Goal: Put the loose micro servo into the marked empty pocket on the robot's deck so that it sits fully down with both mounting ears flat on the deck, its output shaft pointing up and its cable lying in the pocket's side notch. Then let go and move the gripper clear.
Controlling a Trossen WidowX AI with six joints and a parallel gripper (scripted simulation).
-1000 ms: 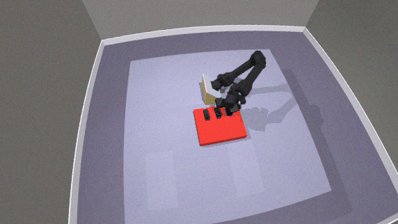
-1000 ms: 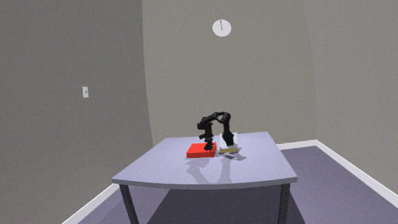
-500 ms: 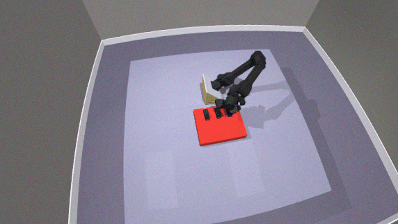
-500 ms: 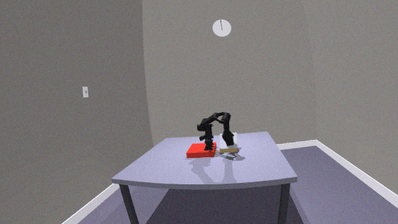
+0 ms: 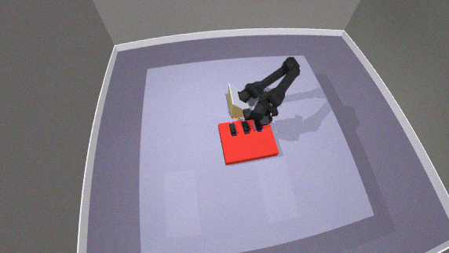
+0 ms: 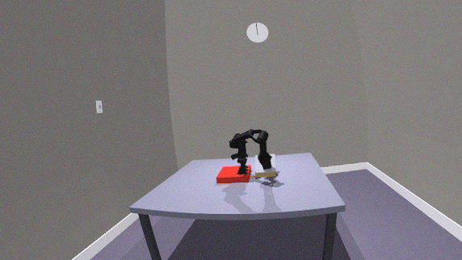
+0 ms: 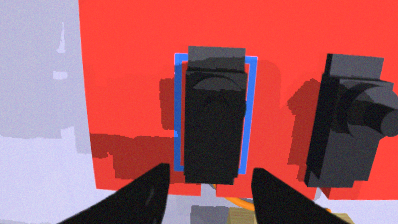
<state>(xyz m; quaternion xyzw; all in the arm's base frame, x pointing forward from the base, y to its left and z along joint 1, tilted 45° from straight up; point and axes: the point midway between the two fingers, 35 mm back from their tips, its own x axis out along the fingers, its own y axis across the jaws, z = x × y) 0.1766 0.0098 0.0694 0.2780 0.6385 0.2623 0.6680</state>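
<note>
Right now the red deck is 12 cm ahead of my gripper tip, 8 cm to the right of it and 6 cm below it.
</note>
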